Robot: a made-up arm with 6 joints. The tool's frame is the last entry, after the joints.
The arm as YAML. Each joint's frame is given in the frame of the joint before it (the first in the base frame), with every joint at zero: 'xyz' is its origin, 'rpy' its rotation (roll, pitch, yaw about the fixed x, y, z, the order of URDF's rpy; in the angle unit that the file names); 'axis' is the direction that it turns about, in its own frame. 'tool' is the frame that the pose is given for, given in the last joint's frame.
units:
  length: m
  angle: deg
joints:
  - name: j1
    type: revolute
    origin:
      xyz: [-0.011, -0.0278, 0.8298]
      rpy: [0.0, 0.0, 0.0]
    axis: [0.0, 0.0, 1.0]
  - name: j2
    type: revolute
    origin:
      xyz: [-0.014, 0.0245, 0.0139]
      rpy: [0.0, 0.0, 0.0]
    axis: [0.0, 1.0, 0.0]
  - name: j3
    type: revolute
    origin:
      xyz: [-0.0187, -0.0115, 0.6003]
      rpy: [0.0, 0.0, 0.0]
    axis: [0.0, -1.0, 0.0]
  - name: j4
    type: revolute
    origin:
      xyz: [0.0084, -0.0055, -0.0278]
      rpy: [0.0, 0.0, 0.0]
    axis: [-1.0, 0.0, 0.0]
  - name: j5
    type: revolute
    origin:
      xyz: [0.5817, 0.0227, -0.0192]
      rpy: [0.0, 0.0, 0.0]
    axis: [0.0, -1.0, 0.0]
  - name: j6
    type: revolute
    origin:
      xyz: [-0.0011, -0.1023, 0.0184]
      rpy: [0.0, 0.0, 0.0]
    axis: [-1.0, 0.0, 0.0]
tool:
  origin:
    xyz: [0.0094, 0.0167, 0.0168]
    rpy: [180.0, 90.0, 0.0]
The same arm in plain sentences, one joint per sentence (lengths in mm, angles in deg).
The arm has six revolute joints in a row. What follows holds with every joint at zero, and every direction is one of the base frame's.
The first joint sits 11 mm along -x and 27.8 mm along -y and 829.8 mm along +z from the base frame's origin and turns about +z.
The second joint sits 14 mm along -x and 24.5 mm along +y and 13.9 mm along +z from the first joint and turns about +y.
The third joint sits 18.7 mm along -x and 11.5 mm along -y and 600.3 mm along +z from the second joint and turns about -y.
The fourth joint sits 8.4 mm along +x and 5.5 mm along -y and 27.8 mm along -z from the third joint and turns about -x.
The fifth joint sits 581.7 mm along +x and 22.7 mm along +y and 19.2 mm along -z from the fourth joint and turns about -y.
The sixth joint sits 1.1 mm along -x and 102.3 mm along -y and 18.4 mm along +z from the fifth joint and turns about -x.
The tool frame, which is the frame that the pose is given for, sits 9.4 mm along +x and 16.7 mm along +y and 16.8 mm along +z from the sixth joint; its axes are the base frame's turned by roll 180, pitch 90 and yaw 0 deg (as in URDF: about the fixed x, then y, then z).

